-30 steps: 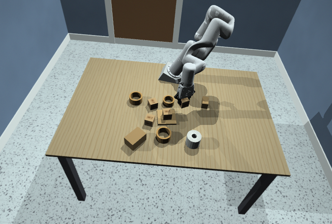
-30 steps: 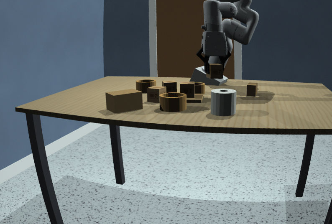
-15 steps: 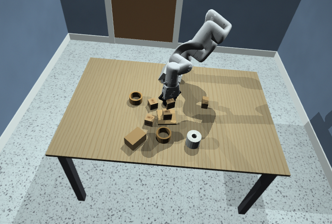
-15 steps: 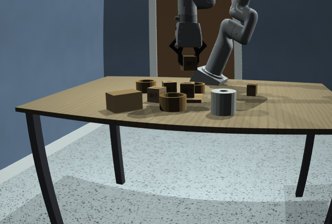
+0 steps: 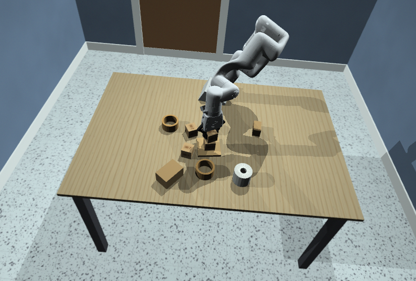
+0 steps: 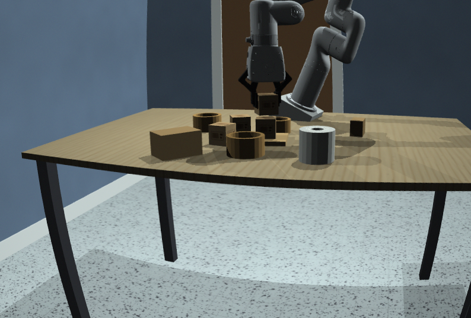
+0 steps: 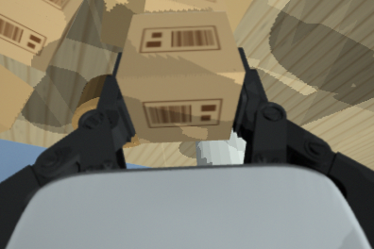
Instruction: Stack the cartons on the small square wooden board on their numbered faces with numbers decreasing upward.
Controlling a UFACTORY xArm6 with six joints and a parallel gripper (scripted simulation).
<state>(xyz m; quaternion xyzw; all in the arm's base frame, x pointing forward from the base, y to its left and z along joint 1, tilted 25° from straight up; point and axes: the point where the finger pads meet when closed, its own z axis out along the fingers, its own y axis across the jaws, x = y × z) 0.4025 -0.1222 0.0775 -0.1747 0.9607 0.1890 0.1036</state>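
The brown cube carton lies 10 cm behind my hand, 9 cm to the right of it and 9 cm below it. Also, from my hand: larger carton box: 18 cm ahead, 20 cm to the right, 8 cm below; small square wooden board: 11 cm below; narrower brown box: 11 cm behind, 28 cm to the left, 9 cm below.
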